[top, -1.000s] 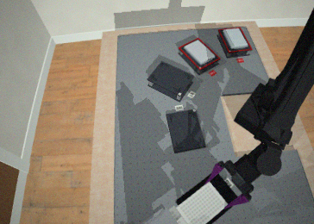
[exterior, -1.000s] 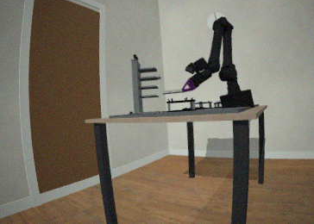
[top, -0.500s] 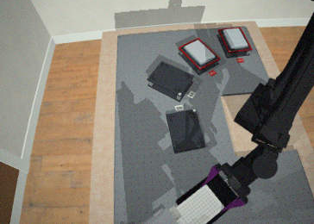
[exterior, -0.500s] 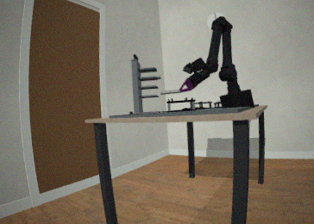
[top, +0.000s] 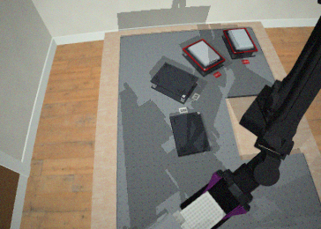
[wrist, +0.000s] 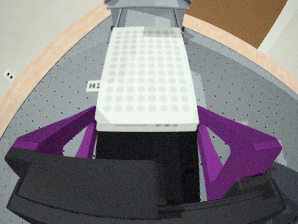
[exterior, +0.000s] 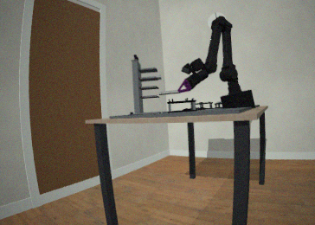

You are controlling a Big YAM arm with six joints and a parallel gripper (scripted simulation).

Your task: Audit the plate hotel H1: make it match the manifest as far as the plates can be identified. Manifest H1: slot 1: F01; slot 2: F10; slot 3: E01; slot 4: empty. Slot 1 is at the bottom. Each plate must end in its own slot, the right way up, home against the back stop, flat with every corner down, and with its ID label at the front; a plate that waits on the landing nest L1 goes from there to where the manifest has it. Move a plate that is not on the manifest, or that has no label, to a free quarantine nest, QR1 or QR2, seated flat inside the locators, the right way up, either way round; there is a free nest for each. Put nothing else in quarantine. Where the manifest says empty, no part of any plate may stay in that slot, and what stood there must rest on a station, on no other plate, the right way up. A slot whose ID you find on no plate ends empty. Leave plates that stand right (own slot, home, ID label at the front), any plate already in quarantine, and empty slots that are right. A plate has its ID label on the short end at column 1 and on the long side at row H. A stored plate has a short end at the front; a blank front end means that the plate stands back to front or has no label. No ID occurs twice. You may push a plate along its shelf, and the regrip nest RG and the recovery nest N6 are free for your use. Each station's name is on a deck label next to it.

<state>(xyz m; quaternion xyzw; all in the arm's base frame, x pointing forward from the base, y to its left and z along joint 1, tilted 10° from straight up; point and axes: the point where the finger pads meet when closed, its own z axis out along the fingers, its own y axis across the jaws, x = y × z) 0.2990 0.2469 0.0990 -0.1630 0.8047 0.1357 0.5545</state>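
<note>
The black nest is 1 cm behind my hand and 7 cm below it. Also, from my hand: plate hotel (22 cm ahead, 10 cm to the left, 3 cm above); then L1 label (7 cm behind, 43 cm to the right, 12 cm below); then H1 deck label (6 cm ahead, 13 cm to the left, 12 cm below).
</note>
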